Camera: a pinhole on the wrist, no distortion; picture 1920 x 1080 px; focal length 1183.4 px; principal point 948.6 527.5 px. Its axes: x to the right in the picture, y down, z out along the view. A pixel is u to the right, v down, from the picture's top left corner.
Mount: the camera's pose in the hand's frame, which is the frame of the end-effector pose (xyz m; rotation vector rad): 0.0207 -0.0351 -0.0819 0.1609 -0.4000 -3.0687
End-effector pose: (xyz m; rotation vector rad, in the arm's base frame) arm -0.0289 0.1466 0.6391 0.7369 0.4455 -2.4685
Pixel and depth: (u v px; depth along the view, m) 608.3 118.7 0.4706
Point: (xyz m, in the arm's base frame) -0.1000 -0.2442 0.8145
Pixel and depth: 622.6 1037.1 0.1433
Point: -0.1247 0.1409 0.6814
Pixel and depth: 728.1 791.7 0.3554
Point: -0.1927 0.0152 0.8413
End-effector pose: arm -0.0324 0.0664 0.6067 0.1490 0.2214 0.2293
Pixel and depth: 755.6 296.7 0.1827
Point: 0.0062 0.1084 0.6932
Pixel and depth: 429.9 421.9 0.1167
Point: 0.0293 0.0837 0.6277
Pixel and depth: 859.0 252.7 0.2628
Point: -0.0050 0.1380 0.7717
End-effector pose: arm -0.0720 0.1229 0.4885 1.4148 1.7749 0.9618
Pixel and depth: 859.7 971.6 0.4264
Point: 0.2029 0.1746 0.2298
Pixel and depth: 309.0 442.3 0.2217
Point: 0.0447 0.2615 0.4489
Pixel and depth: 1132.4 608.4 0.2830
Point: 0.1080 0.1000 0.4074
